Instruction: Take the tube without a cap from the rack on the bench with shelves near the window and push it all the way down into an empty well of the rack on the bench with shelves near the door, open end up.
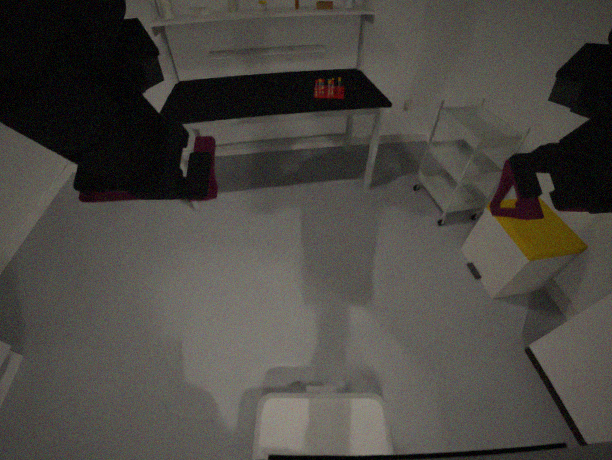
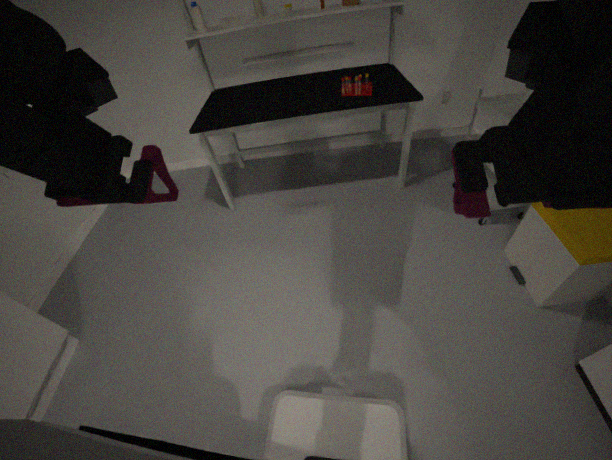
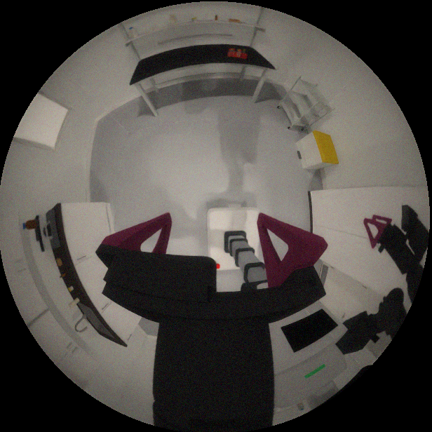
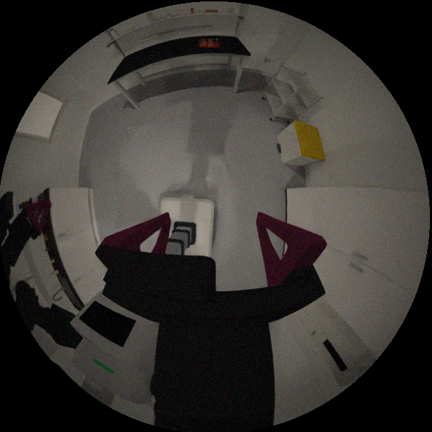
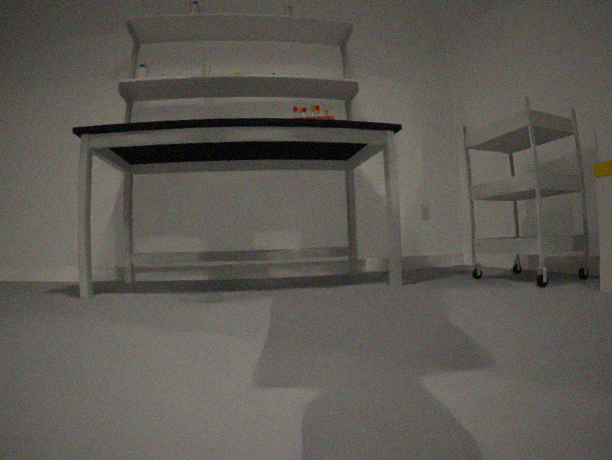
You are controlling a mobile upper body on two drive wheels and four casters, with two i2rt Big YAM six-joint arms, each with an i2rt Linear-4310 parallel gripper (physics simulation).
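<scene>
A red rack (image 1: 329, 92) (image 2: 357, 90) (image 3: 237, 53) (image 4: 209, 43) (image 5: 320, 118) with several tubes stands toward the right end of the black-topped bench (image 1: 240, 97) (image 2: 280, 97) (image 3: 175, 57) (image 4: 160, 54) (image 5: 200, 125) with shelves. Red and yellow caps show on tubes; a tube without a cap cannot be made out at this distance. My left gripper (image 3: 214, 217) is open and empty, far in front of the bench. My right gripper (image 4: 213, 216) is open and empty, also far from the bench. The second rack does not show clearly.
A three-tier cart (image 5: 533, 150) (image 1: 434, 120) stands right of the bench. A white bin with a yellow lid (image 1: 545, 232) (image 3: 326, 148) (image 4: 311, 142) stands nearer. A tall white cabinet (image 1: 580, 360) (image 4: 340, 215) is at the right, a counter (image 3: 67, 280) at the left.
</scene>
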